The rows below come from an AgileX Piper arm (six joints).
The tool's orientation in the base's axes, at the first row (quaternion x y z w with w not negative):
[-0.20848 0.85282 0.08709 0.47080]
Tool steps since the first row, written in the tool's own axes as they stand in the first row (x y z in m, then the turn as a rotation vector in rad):
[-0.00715 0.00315 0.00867 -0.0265 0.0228 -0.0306]
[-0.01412 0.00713 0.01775 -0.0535 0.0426 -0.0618]
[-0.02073 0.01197 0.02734 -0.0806 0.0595 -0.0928]
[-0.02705 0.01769 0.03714 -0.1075 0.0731 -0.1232]
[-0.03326 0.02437 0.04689 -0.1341 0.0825 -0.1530]
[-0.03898 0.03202 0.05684 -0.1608 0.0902 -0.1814]
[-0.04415 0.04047 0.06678 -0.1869 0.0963 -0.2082]
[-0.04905 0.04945 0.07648 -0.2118 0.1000 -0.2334]
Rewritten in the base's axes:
[0.00863 0.00777 0.00116 -0.0210 0.0172 0.0377]
[0.01712 0.01639 0.00190 -0.0409 0.0316 0.0763]
[0.02546 0.02585 0.00202 -0.0593 0.0435 0.1151]
[0.03344 0.03609 0.00175 -0.0759 0.0526 0.1535]
[0.04091 0.04715 0.00136 -0.0904 0.0580 0.1915]
[0.04788 0.05902 0.00041 -0.1030 0.0624 0.2289]
[0.05423 0.07145 -0.00104 -0.1140 0.0658 0.2650]
[0.06004 0.08419 -0.00261 -0.1232 0.0672 0.2994]

